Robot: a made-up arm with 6 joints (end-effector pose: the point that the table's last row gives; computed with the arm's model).
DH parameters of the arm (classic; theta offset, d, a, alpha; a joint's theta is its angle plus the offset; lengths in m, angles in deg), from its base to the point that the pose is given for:
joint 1: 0 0.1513 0 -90
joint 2: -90 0 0.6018 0
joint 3: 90 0.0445 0 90
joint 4: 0 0.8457 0 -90
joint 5: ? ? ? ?
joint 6: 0 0.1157 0 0
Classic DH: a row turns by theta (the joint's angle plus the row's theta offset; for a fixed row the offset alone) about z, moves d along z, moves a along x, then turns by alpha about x.
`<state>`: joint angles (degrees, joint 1 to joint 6).
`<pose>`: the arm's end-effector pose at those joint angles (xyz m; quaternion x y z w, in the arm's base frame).
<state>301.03 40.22 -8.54 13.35 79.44 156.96</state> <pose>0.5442 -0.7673 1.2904 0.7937 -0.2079 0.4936 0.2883</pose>
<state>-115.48 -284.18 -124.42 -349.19 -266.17 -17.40</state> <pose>0.0469 -0.0554 0.9379 0.2306 0.3183 -0.8303 0.3951</pose>
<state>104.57 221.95 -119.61 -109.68 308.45 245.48</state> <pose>-0.2483 0.4393 -0.5222 0.0337 -0.8331 -0.2291 0.5022</pose>
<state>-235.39 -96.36 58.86 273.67 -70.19 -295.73</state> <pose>0.5228 -1.0272 0.7824 0.1295 -0.6059 0.4798 0.6212</pose>
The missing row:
joint 5: 0 0 0 90
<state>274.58 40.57 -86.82 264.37 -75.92 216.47</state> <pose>0.1371 0.2440 1.2207 -0.1196 0.6060 -0.0012 0.7864</pose>
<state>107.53 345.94 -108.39 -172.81 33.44 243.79</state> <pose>0.2385 -0.8762 0.1761 -0.3228 0.9222 -0.2112 0.0288</pose>
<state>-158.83 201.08 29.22 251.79 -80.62 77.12</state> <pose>0.8986 0.1840 -0.9350 0.6576 0.0317 0.4571 0.5980</pose>
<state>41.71 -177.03 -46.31 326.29 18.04 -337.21</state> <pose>0.4338 0.4196 -1.1652 -0.3994 0.8801 -0.0133 0.2562</pose>
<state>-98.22 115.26 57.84 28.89 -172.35 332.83</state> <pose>-0.0556 -0.6441 -0.8296 0.0294 -0.0132 -0.9740 0.2243</pose>
